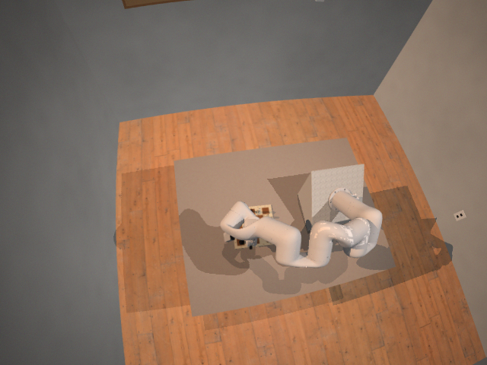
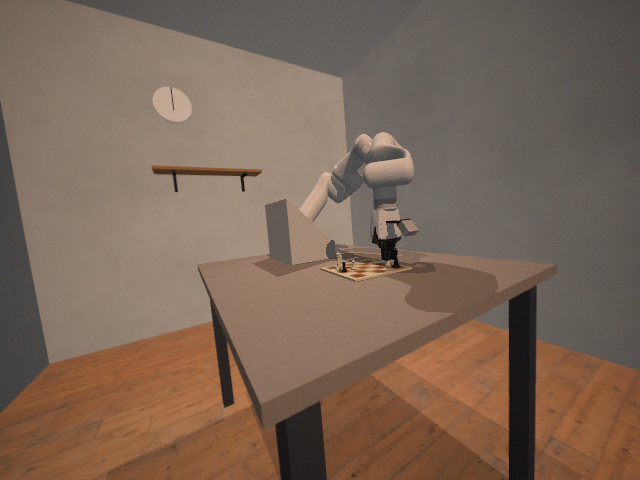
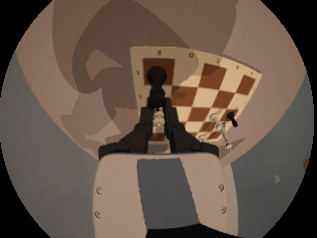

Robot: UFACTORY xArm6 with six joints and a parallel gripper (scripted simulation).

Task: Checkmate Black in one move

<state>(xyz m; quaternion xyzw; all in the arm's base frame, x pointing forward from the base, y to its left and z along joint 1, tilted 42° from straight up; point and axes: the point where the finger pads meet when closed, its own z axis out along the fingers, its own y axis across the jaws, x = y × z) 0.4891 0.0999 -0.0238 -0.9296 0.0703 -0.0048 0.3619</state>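
My hand is 3 cm short of the tall black piece and 1 cm above it. From my hand the other things lie so: black pawn: 5 cm behind, 15 cm to the right, 3 cm below; then chessboard: 5 cm behind, 7 cm to the right, 4 cm below.
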